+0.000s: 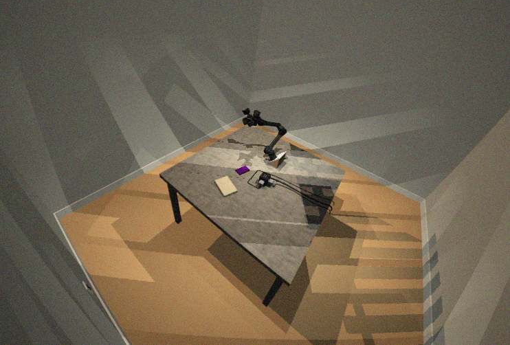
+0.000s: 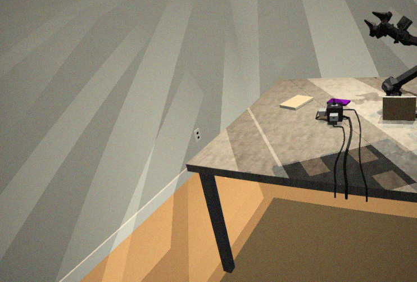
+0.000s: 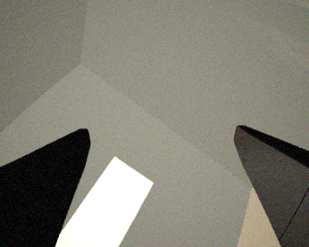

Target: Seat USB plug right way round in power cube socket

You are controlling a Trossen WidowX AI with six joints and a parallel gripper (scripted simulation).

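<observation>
My gripper tip is now 15 cm short of the USB plug, 42 cm to the right of it and 37 cm above it. Also, from my gripper tip: beige pad (43 cm ahead, 20 cm to the left, 45 cm below); purple flat item (18 cm ahead, 18 cm to the left, 46 cm below); USB socket (15 cm ahead, 41 cm to the left, 39 cm below).
</observation>
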